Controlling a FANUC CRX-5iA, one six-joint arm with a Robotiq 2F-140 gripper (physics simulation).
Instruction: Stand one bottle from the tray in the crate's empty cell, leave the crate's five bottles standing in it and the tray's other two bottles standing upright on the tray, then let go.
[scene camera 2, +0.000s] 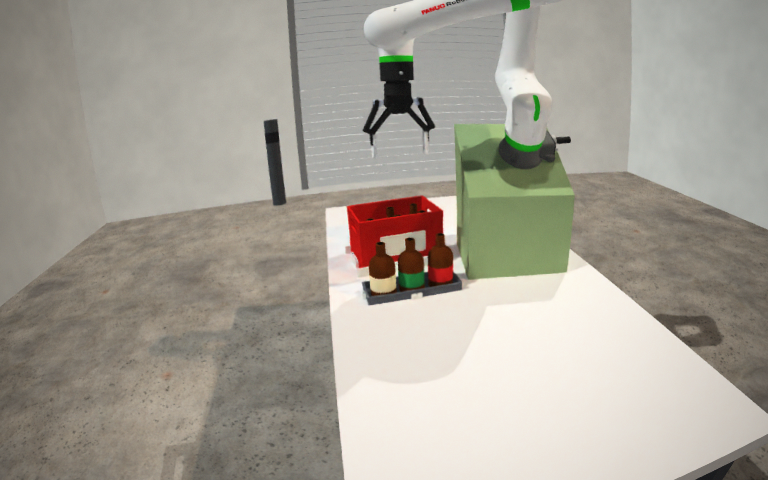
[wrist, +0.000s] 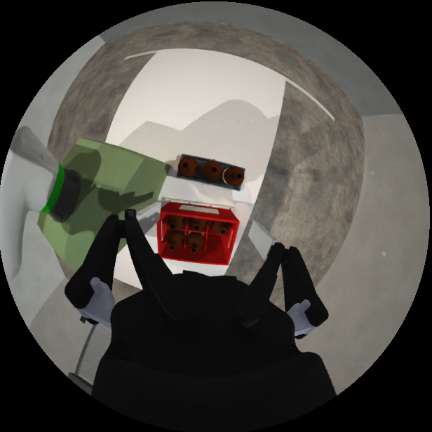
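Seen in the pictures: gripper, fingertip midpoint: (scene camera 2: 400, 154); arm's base at its link origin: (scene camera 2: 520, 153).
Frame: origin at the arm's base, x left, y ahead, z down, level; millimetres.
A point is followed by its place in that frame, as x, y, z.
Note:
My gripper (scene camera 2: 399, 152) {74, 398, -23} (wrist: 206, 219) is open and empty, pointing down high above the red crate (scene camera 2: 365, 243) {31, 515, 251} (wrist: 227, 215). In the wrist view, five brown bottles stand in the crate: three in the upper row, two in the lower row. The empty cell (wrist: 216, 248) is at the lower right. In front of the crate in the scene view, the dark tray (scene camera 2: 390, 296) {217, 461, 339} (wrist: 200, 178) holds three upright brown bottles: a cream-labelled bottle (scene camera 2: 382, 277) {208, 479, 282} (wrist: 234, 176), a green-labelled bottle (scene camera 2: 411, 271) {198, 398, 278} (wrist: 212, 171) and a red-labelled bottle (scene camera 2: 440, 266) {181, 313, 279} (wrist: 188, 167).
The crate and tray are on a white table (scene camera 2: 538, 367) {592, 165, 357} (wrist: 200, 90). The green pedestal (scene camera 2: 518, 232) {151, 65, 210} (wrist: 120, 175) carries the arm's base, right of the crate in the scene view. A dark post (scene camera 2: 274, 164) stands beyond the table at the left.

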